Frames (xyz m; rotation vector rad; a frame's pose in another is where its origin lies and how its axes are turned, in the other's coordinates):
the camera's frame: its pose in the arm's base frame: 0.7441 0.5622 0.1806 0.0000 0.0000 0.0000
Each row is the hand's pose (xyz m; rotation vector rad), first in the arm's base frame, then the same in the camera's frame.
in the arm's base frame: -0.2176 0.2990 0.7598 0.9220 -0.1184 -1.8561
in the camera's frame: -0.9617 -0.2632 0.5792 0.9220 -0.1184 -1.8561
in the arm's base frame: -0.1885 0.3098 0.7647 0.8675 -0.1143 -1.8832
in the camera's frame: -0.9326 -0.2524 0.5841 0.8675 -0.1143 -1.8832
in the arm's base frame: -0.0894 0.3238 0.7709 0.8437 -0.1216 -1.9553
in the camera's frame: -0.8335 -0.2384 0.5903 0.8437 -0.1216 -1.9553
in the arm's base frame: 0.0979 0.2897 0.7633 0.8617 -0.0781 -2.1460
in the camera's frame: -0.6462 -0.2725 0.5827 0.8617 -0.0781 -2.1460
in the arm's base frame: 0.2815 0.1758 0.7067 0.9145 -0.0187 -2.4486
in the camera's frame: -0.4626 -0.3864 0.5261 0.9145 -0.0187 -2.4486
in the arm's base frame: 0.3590 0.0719 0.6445 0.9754 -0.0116 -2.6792
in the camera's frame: -0.3851 -0.4903 0.4639 0.9754 -0.0116 -2.6792
